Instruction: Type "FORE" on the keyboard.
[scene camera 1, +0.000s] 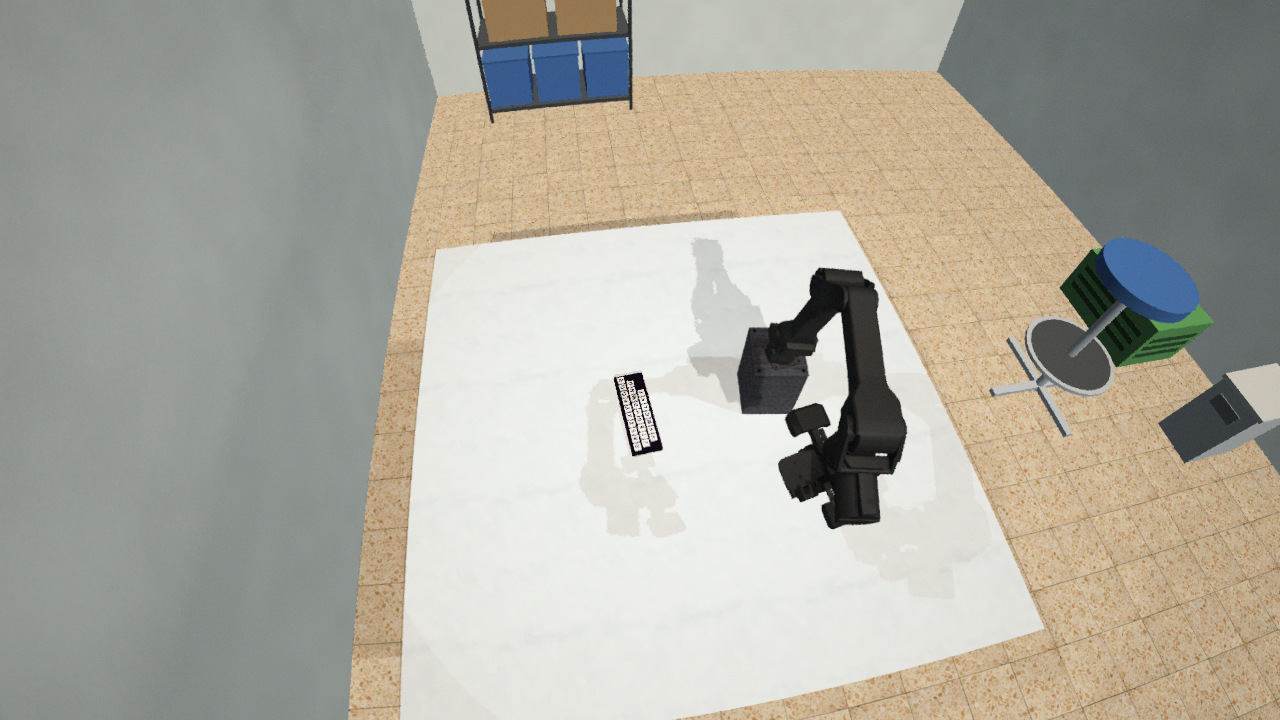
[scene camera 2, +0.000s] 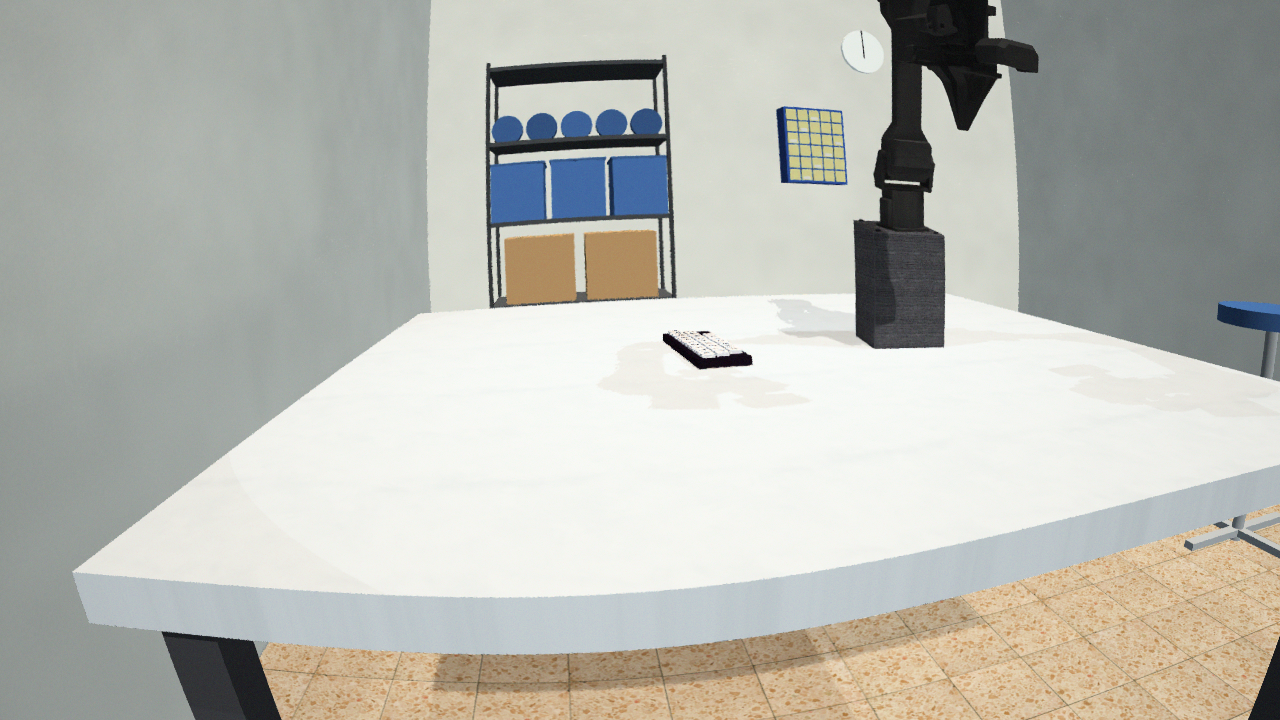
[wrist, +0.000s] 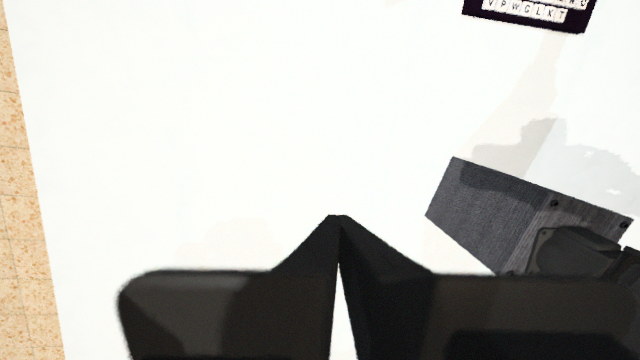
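Seen in the pictures: gripper, fingertip midpoint: (scene camera 2: 962, 130) (wrist: 336, 224); arm's base at its link origin: (scene camera 1: 781, 354) (scene camera 2: 903, 228) (wrist: 556, 251).
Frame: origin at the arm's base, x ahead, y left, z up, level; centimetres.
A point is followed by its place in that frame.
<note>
The small black keyboard (scene camera 1: 638, 413) @(x 31.5, y -3.0, z -15.7 cm) (scene camera 2: 707, 347) @(x 32.6, y 0.9, z -15.9 cm) (wrist: 525, 10) @(x 29.4, y -2.1, z -15.8 cm) with white keys lies flat on the white table. Part of it shows at the top right edge of the wrist view, where its lowest row starts with V, P, W and ends with T; the upper rows are cut off. My gripper (scene camera 2: 964, 125) @(x 11.9, y 31.2, z 11.6 cm) (wrist: 336, 224) @(x 11.9, y 31.2, z 11.6 cm) is shut and empty, its two tips meeting in a point. It hangs high above the table, well to the right of the keyboard in both scene views. In scene camera 1 its tips are hard to make out.
The dark block (scene camera 1: 771, 385) @(x 3.4, y 4.3, z -4.6 cm) (scene camera 2: 899, 291) @(x 3.8, y 4.2, z -9.1 cm) (wrist: 485, 215) @(x 1.9, y 4.7, z -6.4 cm) under the arm's base stands on the table (scene camera 1: 519, 582) @(x 65.1, y 27.5, z -17.5 cm) (scene camera 2: 501, 501) @(x 61.3, y 43.2, z -17.5 cm) (wrist: 200, 125) @(x 12.1, y 43.7, z -17.5 cm), right of the keyboard in the scene views. A blue stool (scene camera 1: 1147, 277), a green crate (scene camera 1: 1163, 342) and a shelf rack (scene camera 2: 577, 71) stand off the table.
</note>
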